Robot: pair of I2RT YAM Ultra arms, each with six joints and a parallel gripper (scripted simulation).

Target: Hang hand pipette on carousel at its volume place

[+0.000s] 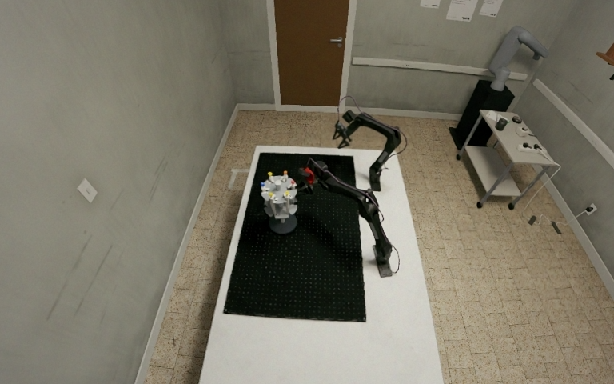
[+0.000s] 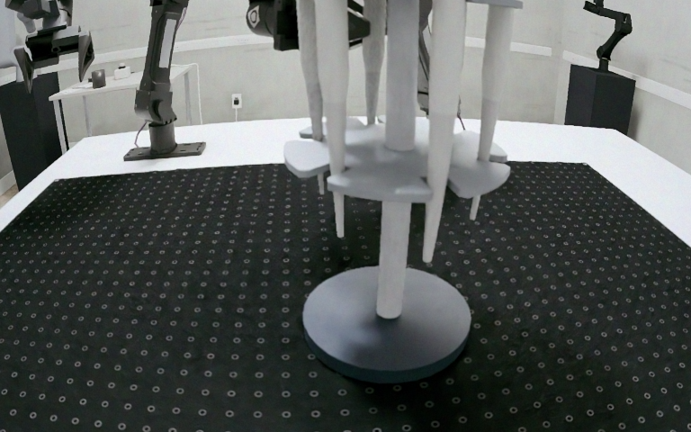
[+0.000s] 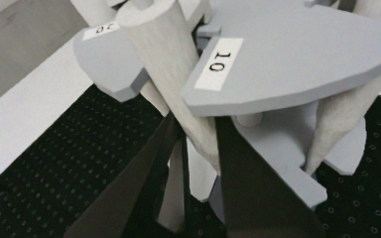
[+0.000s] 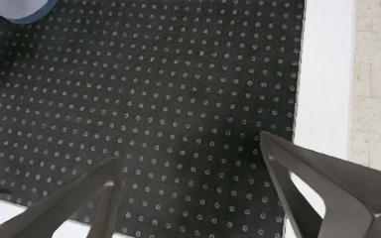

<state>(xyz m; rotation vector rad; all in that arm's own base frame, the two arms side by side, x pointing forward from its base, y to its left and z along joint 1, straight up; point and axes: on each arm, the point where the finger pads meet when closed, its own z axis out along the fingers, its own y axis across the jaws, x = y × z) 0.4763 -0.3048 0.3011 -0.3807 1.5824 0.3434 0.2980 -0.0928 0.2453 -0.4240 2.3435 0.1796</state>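
My left hand is 20 mm short of the white pipette and 20 mm above it.
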